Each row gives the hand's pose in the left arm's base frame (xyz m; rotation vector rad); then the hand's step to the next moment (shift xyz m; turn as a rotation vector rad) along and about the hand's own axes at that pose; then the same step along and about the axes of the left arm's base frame.
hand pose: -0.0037 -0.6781 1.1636 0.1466 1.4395 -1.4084
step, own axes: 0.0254 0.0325 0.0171 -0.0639 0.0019 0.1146
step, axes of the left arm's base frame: 0.0218 -0.0178 -0.0347 0.0939 -0.0532 0.0747
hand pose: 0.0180 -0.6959 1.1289 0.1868 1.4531 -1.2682
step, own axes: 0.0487 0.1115 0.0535 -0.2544 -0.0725 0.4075
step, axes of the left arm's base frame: 0.0951 -0.0203 -0.0906 0.2869 -0.2074 0.3327
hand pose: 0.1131 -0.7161 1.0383 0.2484 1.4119 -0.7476
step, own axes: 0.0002 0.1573 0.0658 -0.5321 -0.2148 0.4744
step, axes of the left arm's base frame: 0.1472 0.0803 -0.0308 0.2606 -0.2635 0.6457
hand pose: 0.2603 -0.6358 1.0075 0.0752 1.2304 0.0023
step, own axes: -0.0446 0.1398 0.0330 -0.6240 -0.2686 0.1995
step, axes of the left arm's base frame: 0.0216 0.1357 0.0612 -0.0311 -0.3057 0.6379
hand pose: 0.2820 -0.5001 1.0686 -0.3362 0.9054 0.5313
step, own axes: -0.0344 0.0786 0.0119 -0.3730 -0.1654 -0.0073
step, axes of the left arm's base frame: -0.0541 0.0603 0.0306 -0.0984 -0.2486 0.3083
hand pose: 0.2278 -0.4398 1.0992 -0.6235 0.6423 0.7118
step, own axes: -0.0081 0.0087 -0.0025 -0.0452 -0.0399 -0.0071
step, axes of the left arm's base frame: -0.0120 0.0003 0.0016 0.0009 -0.0464 0.0392
